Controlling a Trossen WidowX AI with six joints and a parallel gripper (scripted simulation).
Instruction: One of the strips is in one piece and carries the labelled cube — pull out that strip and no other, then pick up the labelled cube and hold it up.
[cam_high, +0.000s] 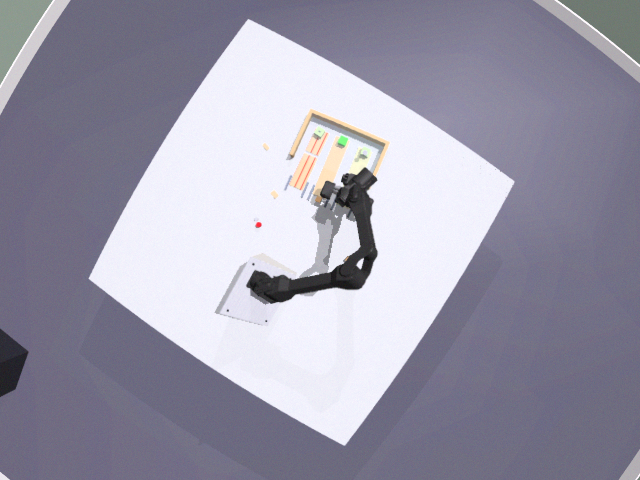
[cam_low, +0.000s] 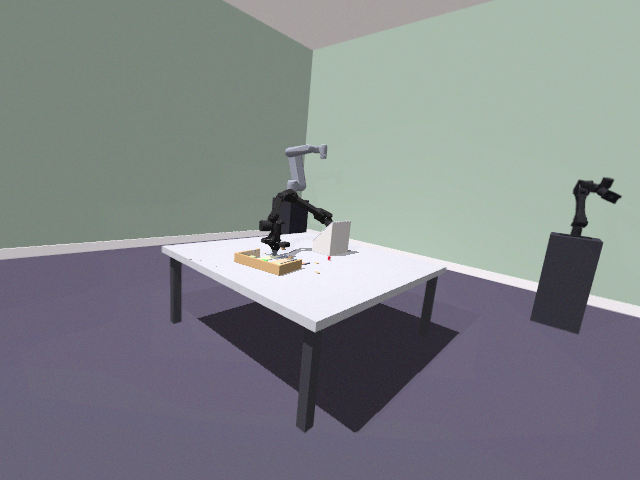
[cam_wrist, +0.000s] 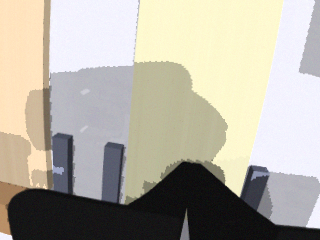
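Right now the pale yellow strip is 9 cm ahead of my gripper tip and 1 cm to the left of it. Round my gripper tip: red dot (24 cm behind, 24 cm to the left, 1 cm above); then grey disc (18 cm ahead, 2 cm to the left, 6 cm above).
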